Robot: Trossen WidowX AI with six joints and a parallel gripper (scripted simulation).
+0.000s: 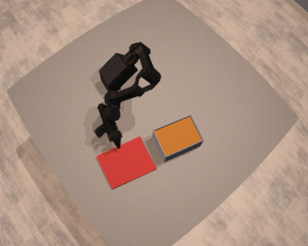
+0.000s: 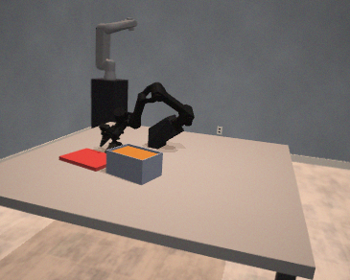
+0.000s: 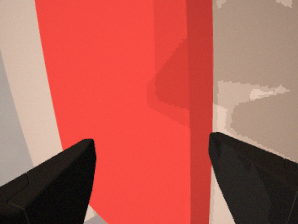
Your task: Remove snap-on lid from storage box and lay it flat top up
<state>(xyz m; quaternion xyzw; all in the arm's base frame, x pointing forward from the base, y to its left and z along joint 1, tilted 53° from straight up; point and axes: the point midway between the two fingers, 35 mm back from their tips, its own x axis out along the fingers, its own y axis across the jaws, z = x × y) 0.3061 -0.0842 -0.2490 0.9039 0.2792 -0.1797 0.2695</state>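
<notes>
My gripper is now 110 mm short of the red lid, 10 mm to the left of it and 40 mm above it. From my hand the other things lie so: storage box: 150 mm ahead, 250 mm to the left.
</notes>
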